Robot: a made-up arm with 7 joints.
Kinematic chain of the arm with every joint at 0, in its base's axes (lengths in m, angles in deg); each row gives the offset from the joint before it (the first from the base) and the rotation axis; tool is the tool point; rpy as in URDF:
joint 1: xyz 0 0 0.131 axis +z
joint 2: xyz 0 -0.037 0.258 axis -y
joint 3: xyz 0 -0.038 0.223 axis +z
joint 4: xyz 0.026 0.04 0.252 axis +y
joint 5: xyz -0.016 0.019 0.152 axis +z
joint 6: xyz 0 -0.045 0.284 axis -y
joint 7: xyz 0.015 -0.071 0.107 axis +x
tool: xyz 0 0 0 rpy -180 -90 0
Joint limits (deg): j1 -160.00..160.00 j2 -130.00..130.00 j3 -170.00..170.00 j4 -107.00..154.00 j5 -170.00..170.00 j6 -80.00..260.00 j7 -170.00..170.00
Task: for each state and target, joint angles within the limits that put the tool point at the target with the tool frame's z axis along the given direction. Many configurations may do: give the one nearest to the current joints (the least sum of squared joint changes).
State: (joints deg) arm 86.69 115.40 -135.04 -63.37 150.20 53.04 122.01
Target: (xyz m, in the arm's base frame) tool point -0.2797 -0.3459 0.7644 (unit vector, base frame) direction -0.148 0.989 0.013
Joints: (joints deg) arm 100.71 81.40 -109.60 -106.58 170.00 17.40 122.01
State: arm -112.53 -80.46 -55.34 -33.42 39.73 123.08 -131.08
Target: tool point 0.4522 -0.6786 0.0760 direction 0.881 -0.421 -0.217
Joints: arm -64.07 -119.50 -77.75 -38.21 68.79 93.32 -131.08
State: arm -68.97 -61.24 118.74 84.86 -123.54 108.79 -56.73
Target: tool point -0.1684 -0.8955 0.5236 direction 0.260 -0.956 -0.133
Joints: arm -110.55 -99.38 104.92 40.78 -126.02 79.36 -56.73
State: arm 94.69 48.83 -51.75 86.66 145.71 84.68 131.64
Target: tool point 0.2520 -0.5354 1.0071 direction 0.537 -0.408 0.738
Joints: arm 92.10 70.49 -40.57 41.99 164.24 97.76 131.64
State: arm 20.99 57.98 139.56 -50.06 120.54 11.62 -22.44
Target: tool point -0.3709 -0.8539 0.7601 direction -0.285 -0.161 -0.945
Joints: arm 44.69 62.53 95.63 -42.66 88.32 -13.76 -22.44
